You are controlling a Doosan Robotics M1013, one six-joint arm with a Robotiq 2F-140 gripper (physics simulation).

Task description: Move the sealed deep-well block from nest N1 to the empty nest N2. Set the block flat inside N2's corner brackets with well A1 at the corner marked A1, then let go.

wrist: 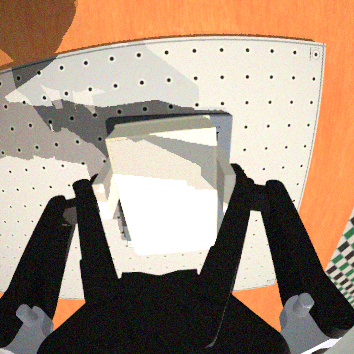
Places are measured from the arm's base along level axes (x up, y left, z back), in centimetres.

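Pixels of known places: gripper, between the fingertips: (165, 157).
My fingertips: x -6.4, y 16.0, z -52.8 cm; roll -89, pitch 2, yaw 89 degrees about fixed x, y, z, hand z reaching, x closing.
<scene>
For each thing: its top centre in the pictures, then the offset to it from my fingertips. "spot": a spot on its surface instead. Level surfaces: height alone.
- sealed deep-well block, centre of its top: (168, 203) dy -0.1, dx +4.2, dz -2.5 cm
- grey nest plate, a spot on its surface: (226, 142) spot: dy +6.1, dx -0.2, dz +0.8 cm
- white perforated board, height of its surface: dx -1.3 cm
- orange table, height of its surface: dx -2.6 cm
The sealed deep-well block (172, 215) is pale, with a white, brightly lit top, and sits at the middle of the wrist view. My gripper (165, 157) is shut on it, with one pad on each of its left and right sides. A grey nest plate (226, 142) lies under the block and shows past its far and right edges, with a sliver at the lower left. A small part of a dark corner bracket shows at the block's far right corner. The other brackets, the A1 marks and the gap under the block are hidden.
The white perforated board (280, 100) carries the nest and spreads out around it. The orange table (320, 200) shows beyond the board's edges. Dark shadows fall across the board at the left. A green, black and white checkered surface (345, 260) shows at the lower right.
</scene>
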